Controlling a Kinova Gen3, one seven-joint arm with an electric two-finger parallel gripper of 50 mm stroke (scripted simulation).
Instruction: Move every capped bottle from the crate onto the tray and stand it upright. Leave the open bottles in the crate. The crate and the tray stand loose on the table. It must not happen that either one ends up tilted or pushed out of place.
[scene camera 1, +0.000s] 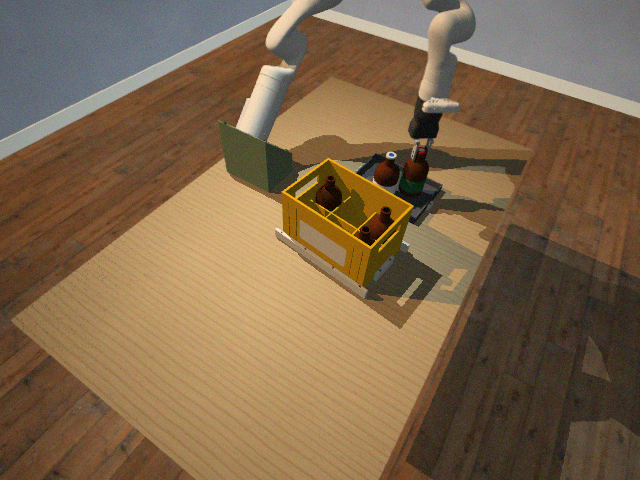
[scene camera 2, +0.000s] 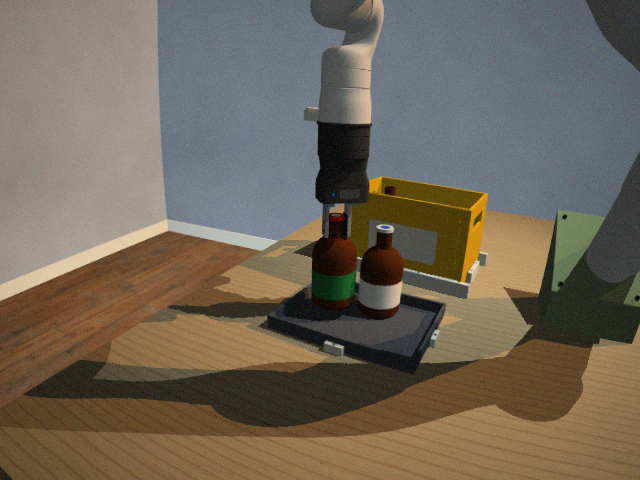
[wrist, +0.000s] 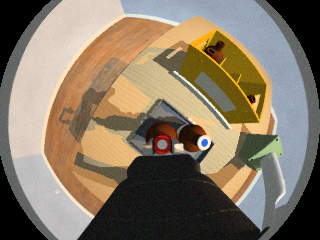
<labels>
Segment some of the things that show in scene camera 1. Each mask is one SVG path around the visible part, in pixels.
My gripper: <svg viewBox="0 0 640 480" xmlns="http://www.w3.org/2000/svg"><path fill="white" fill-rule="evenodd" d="M418 97L414 109L414 117L410 121L408 128L410 137L415 141L411 154L413 161L416 160L419 139L427 139L425 146L427 152L424 160L427 160L431 145L434 143L433 138L437 137L439 121L443 114L423 112L424 102L420 101Z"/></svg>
A dark tray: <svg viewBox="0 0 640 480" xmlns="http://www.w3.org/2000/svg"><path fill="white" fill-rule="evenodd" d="M394 162L400 171L394 195L414 206L409 222L414 224L426 210L428 204L441 191L443 185L430 178L426 178L422 193L419 196L406 197L398 189L404 166ZM378 154L370 158L355 173L373 183L376 167L386 160L385 157Z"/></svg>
A yellow crate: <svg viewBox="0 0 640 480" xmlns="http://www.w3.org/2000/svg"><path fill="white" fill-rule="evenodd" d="M327 158L282 191L283 232L365 288L374 278L375 272L391 255L394 256L400 250L414 206ZM390 207L392 210L390 217L394 220L394 223L377 240L374 239L375 242L371 246L354 236L360 232L361 226L368 226L369 221L374 216L380 215L382 207ZM317 176L317 182L295 198L295 192ZM328 175L335 176L335 185L342 193L342 203L332 212L315 202L316 192L325 184L326 176Z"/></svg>
</labels>
